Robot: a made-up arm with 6 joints. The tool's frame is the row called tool. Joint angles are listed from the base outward.
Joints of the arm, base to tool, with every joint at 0 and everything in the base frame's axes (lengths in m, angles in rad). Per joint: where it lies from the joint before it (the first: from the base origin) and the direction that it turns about. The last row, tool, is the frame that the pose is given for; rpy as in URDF.
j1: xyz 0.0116 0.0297 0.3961 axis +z
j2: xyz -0.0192 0.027 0.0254 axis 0.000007 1 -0.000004
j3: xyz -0.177 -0.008 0.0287 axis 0.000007 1 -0.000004
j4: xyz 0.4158 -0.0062 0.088 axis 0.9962 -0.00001 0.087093
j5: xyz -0.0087 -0.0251 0.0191 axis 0.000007 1 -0.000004
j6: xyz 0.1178 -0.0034 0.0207 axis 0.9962 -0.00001 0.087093
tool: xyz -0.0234 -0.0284 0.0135 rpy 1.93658 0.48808 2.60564
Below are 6 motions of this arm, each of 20 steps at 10 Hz.
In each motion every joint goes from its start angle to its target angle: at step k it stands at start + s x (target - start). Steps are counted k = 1, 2, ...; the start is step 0. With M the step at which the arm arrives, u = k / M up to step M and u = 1 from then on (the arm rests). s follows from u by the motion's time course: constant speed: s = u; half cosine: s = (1 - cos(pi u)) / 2; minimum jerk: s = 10 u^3 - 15 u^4 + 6 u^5.
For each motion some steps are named. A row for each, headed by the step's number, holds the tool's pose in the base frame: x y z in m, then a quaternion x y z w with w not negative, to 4 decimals.
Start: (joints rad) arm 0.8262 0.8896 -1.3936 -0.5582 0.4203 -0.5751
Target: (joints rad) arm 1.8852 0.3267 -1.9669 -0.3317 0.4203 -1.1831
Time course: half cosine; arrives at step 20
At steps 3, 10, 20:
3: 0.1798 0.2103 0.9594 -0.3510 0.8256 0.1324 0.4214
10: 0.0184 0.0117 1.0566 -0.4518 0.6198 0.2860 0.5745
20: 0.1197 -0.2879 1.0078 -0.4061 0.4004 0.5105 0.6436

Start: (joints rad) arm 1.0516 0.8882 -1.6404 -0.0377 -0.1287 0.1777
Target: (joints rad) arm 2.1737 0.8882 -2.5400 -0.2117 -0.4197 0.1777
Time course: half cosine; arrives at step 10
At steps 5, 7, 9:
5: 0.0530 -0.0568 1.0944 -0.4648 0.0501 0.8533 0.2310
7: 0.1270 -0.1763 1.0776 -0.3985 -0.1559 0.8844 0.1865
9: 0.2095 -0.2219 1.0468 -0.3231 -0.2660 0.8948 0.1553

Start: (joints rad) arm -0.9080 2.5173 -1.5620 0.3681 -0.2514 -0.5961
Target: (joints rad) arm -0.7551 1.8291 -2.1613 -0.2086 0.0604 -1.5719
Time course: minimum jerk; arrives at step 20
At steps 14, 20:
14: 0.4035 -0.3552 0.7929 0.2332 0.8637 -0.3642 0.2589
20: 0.3689 -0.2915 0.8911 0.2088 0.8036 -0.4952 0.2559

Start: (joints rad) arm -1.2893 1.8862 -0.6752 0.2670 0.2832 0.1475
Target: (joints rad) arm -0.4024 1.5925 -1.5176 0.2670 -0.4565 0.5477
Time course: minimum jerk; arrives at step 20
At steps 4, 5, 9, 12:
4: 0.0825 -0.3245 0.1599 0.8236 0.2929 0.4806 0.0700
5: 0.1038 -0.3417 0.1784 0.8109 0.3183 0.4804 0.1018
9: 0.2617 -0.3969 0.3322 0.6645 0.4518 0.5117 0.3039
12: 0.3889 -0.3552 0.5031 0.4557 0.5029 0.5797 0.4510

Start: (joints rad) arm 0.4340 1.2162 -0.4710 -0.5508 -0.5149 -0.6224
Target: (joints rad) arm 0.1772 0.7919 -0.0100 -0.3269 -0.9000 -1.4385
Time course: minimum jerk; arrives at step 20
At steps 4, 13, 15, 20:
4: 0.3814 0.2280 0.4314 -0.3969 0.8901 0.0605 0.2157
13: 0.3426 0.1466 0.4234 -0.3529 0.8450 -0.1468 0.3740
15: 0.3342 0.1329 0.4193 -0.3346 0.8330 -0.1926 0.3962
20: 0.3275 0.1225 0.4155 -0.3182 0.8226 -0.2298 0.4114

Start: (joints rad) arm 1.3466 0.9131 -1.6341 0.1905 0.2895 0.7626
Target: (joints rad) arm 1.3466 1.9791 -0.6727 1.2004 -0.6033 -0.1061
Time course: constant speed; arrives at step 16
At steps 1, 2, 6, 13, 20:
1: 0.1181 0.2913 0.9347 0.2662 -0.3757 -0.8437 0.2758
2: 0.1310 0.3415 0.8925 0.2462 -0.3994 -0.8341 0.2900
6: 0.1731 0.4767 0.6739 0.1383 -0.5014 -0.7932 0.3167
13: 0.1883 0.4091 0.2533 -0.0898 -0.7365 -0.6308 0.2271
20: 0.1694 0.2766 0.1357 -0.1675 -0.8438 -0.4892 0.1439

